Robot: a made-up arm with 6 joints.
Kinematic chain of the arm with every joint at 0, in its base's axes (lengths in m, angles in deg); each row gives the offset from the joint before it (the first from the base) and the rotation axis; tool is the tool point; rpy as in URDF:
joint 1: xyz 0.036 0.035 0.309 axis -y
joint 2: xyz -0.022 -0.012 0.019 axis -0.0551 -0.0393 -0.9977
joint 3: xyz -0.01 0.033 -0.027 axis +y
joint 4: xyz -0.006 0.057 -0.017 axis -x
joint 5: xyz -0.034 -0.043 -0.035 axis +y
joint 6: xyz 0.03 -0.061 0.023 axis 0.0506 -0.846 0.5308
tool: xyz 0.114 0.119 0.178 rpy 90 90 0
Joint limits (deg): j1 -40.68..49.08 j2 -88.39..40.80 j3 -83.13..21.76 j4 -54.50..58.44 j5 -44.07..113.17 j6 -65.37..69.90
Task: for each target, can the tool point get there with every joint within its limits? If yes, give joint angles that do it. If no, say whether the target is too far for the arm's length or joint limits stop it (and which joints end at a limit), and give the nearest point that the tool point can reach.
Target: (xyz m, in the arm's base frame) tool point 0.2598 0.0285 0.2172
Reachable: yes | joints 2.21 8.57 -22.77 5.81 56.36 -32.19
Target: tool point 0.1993 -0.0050 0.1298
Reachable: yes | joints 10.28 -16.03 -14.47 32.93 89.39 -27.64
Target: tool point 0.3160 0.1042 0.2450
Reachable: yes | joints 23.86 15.55 -28.59 -17.86 84.65 -24.64
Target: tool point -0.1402 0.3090 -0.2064
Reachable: no: too far | nearest point -0.0872 0.2180 -0.0514 | short by 0.187 m
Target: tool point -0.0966 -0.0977 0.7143
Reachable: no: joint limits stop it (at a limit: joint 1, joint 2, joint 3, joint 5) | nearest point -0.0816 -0.0638 0.5862 | short by 0.133 m
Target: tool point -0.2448 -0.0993 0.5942
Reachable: no: joint limits stop it (at a limit: joint 1, joint 4, joint 5) | nearest point -0.1835 -0.0704 0.5284 | short by 0.094 m
